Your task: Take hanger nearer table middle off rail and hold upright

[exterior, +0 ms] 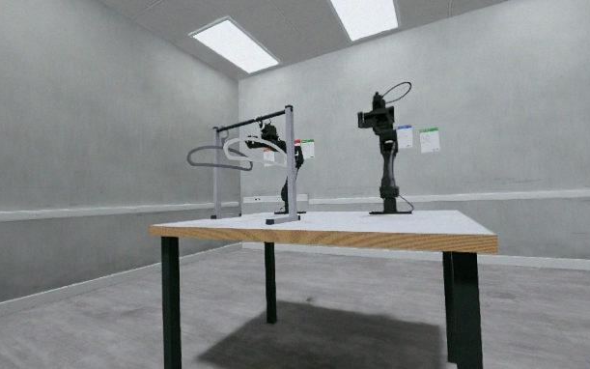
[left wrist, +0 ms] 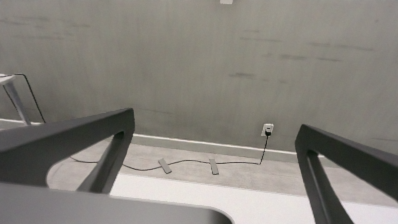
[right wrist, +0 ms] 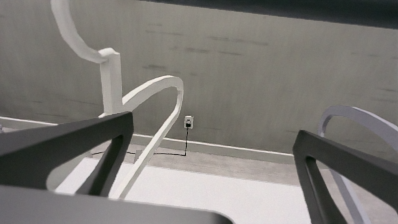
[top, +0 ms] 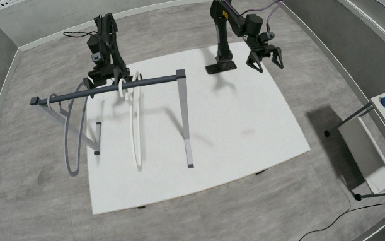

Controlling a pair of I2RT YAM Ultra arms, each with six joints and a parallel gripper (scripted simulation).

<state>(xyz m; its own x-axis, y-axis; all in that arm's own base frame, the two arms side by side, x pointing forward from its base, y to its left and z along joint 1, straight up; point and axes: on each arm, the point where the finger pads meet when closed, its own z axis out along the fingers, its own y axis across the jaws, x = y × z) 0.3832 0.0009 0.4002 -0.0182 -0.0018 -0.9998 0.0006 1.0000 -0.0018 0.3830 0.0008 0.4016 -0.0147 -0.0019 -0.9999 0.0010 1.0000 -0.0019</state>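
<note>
My right hand is 5 cm short of the white hanger, 9 cm to the right of it and 3 cm above it.
</note>
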